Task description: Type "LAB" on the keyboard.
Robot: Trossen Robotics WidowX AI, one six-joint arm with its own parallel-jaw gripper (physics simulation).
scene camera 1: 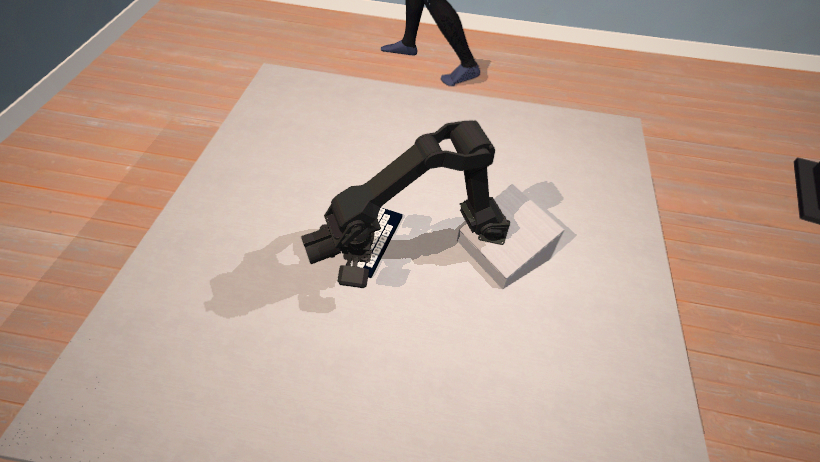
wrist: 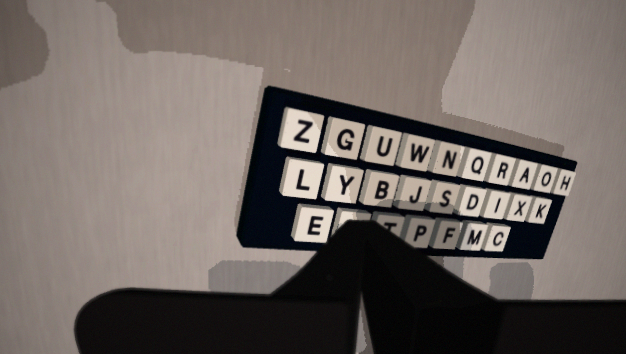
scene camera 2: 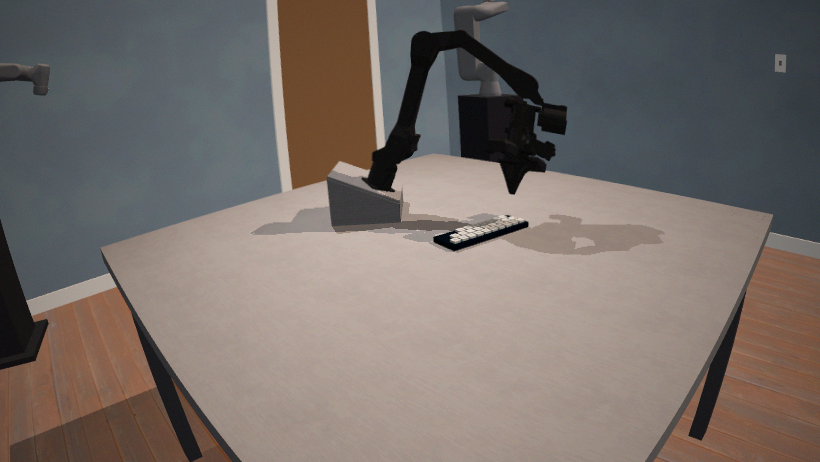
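Note:
The dark blue keyboard with white letter keys lies flat on the table. In the wrist view, the L key is at the left end of the middle row, the B key is third in that row, and the A key is towards the right of the top row. My gripper is shut and empty, pointing down above the keyboard with a gap. In the wrist view its tips cover most of the key between E and T. In scene camera 1 the arm hides part of the keyboard.
The grey wedge-shaped base block carries the arm on the table. Shadows of the arm fall across the table and part of the keyboard. A person's legs show beyond the table. Another robot arm stands on a dark pedestal behind.

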